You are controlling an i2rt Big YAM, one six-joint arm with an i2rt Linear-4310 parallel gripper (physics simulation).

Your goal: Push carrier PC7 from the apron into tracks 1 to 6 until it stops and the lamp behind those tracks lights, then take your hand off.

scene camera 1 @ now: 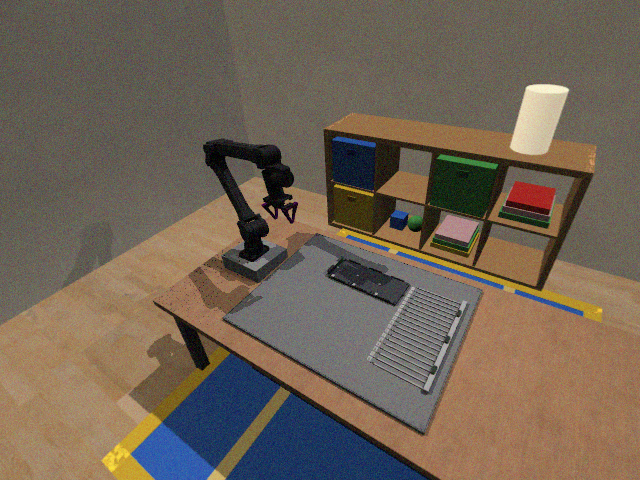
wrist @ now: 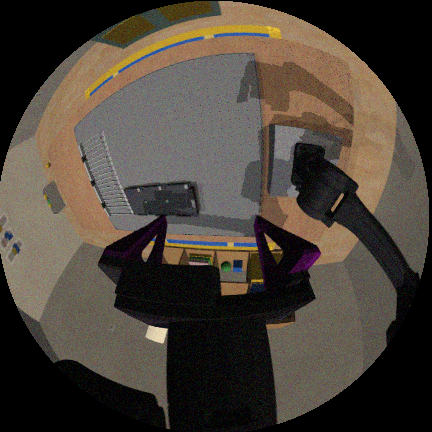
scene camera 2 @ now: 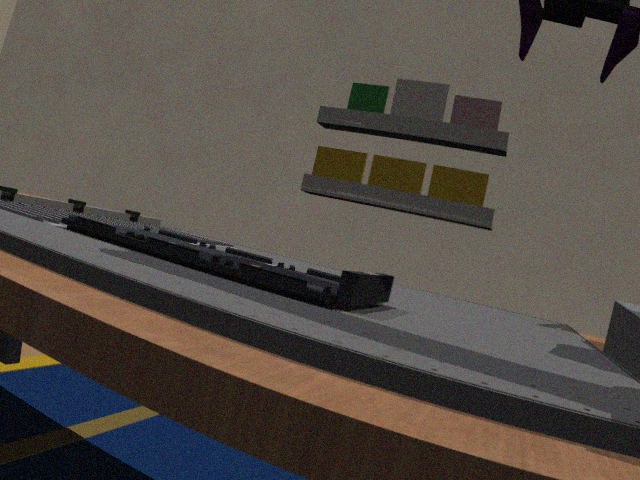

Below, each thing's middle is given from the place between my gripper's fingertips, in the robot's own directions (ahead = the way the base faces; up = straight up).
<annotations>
My hand is 290 mm short of the carrier PC7 (scene camera 2: 352,288), 280 mm above it and 140 mm to the right of it.
</annotations>
